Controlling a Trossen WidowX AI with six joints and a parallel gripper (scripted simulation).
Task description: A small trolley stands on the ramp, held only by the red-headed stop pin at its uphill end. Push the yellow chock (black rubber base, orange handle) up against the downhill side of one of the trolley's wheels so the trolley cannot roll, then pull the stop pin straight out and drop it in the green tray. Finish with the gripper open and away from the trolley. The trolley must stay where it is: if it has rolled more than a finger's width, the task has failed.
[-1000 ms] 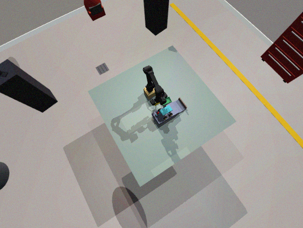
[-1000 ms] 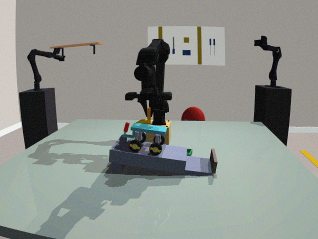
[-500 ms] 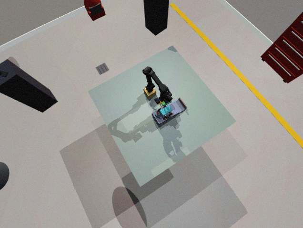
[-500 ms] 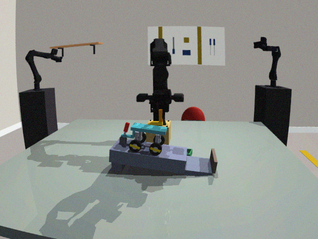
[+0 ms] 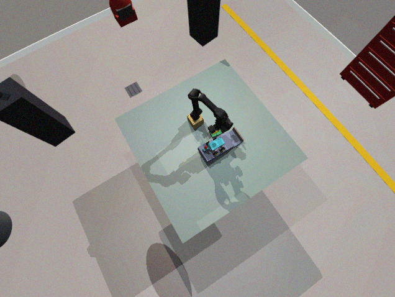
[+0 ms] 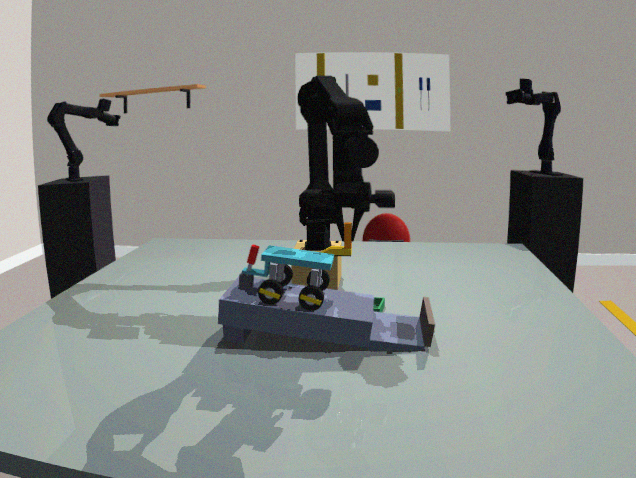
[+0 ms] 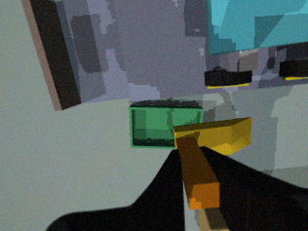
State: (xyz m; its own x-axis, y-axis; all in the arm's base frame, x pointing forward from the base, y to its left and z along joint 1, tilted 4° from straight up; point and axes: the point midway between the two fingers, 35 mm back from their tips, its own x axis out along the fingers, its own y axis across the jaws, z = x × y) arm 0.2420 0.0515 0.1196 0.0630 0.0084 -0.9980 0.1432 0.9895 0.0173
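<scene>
The red-headed stop pin is 190 mm to the right of my gripper tip, 50 mm ahead of it and 30 mm below it. Round my gripper tip: purple ramp (110 mm below, 100 mm to the right, 80 mm ahead); then trolley (110 mm to the right, 80 mm ahead, 50 mm below); then yellow chock (20 mm to the right, 10 mm below).
</scene>
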